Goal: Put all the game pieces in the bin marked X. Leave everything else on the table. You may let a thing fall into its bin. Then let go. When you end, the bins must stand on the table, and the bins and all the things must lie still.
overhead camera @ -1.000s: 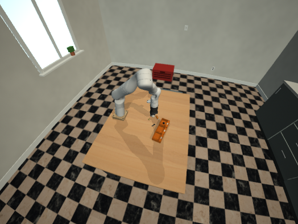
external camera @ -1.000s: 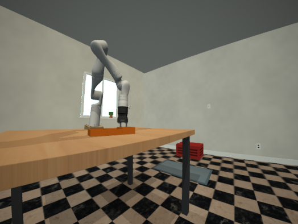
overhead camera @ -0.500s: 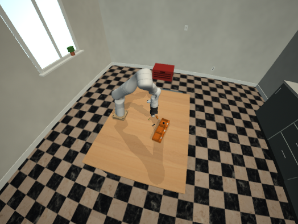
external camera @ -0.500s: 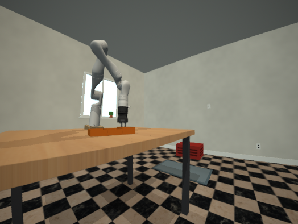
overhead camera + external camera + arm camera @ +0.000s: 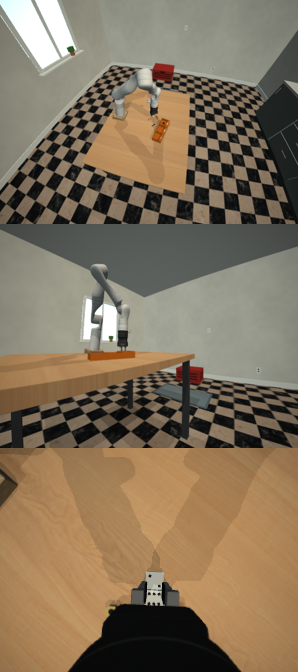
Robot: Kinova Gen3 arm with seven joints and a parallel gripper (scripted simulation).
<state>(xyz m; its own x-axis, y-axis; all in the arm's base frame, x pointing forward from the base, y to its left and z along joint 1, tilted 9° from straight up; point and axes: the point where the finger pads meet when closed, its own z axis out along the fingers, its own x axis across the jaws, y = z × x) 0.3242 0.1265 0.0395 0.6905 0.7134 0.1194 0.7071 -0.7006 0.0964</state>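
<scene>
The black die lies 14 cm ahead of my hand, 6 cm to the right of it and 1 cm below it. From my hand the other things lie so: orange battery: 6 cm ahead, 2 cm to the right, 1 cm below; brass nut: 2 cm behind, 7 cm to the right, 2 cm below; white domino: 1 cm below.
</scene>
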